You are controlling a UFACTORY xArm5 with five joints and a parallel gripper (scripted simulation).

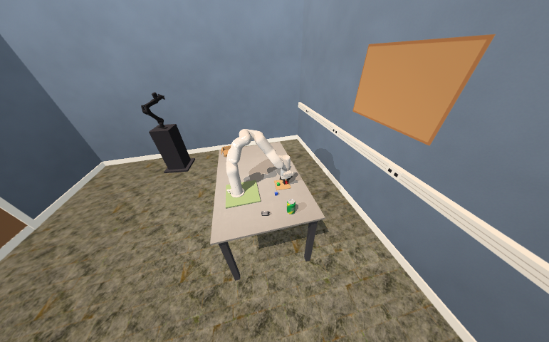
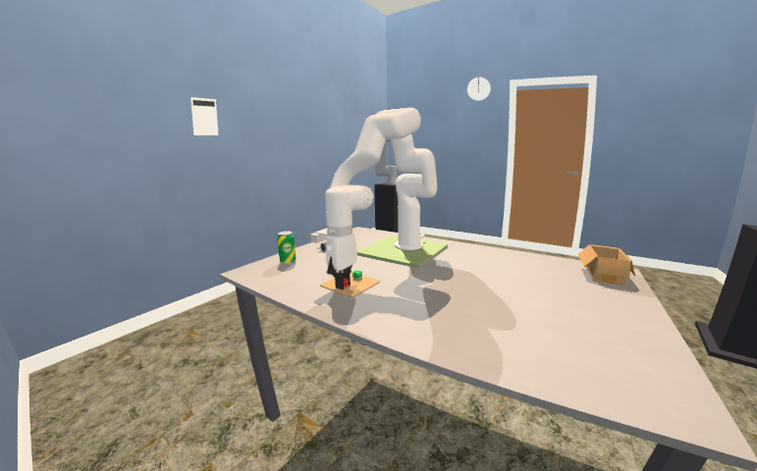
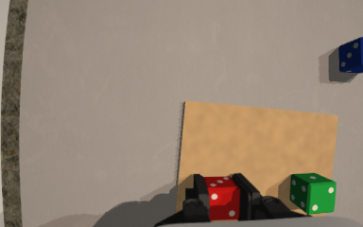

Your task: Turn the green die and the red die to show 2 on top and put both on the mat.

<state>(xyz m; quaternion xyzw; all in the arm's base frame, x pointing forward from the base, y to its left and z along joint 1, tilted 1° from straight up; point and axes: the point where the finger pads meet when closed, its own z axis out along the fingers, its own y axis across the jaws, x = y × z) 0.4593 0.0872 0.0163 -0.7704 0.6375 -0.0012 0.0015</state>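
Now: hand 10 mm above the red die. From my hand the other things lie so: blue die 110 mm behind, 140 mm to the right, 10 mm below; then green die 80 mm behind, 10 mm to the right, 10 mm below; then mat 40 mm behind, 10 mm to the right, 20 mm below.
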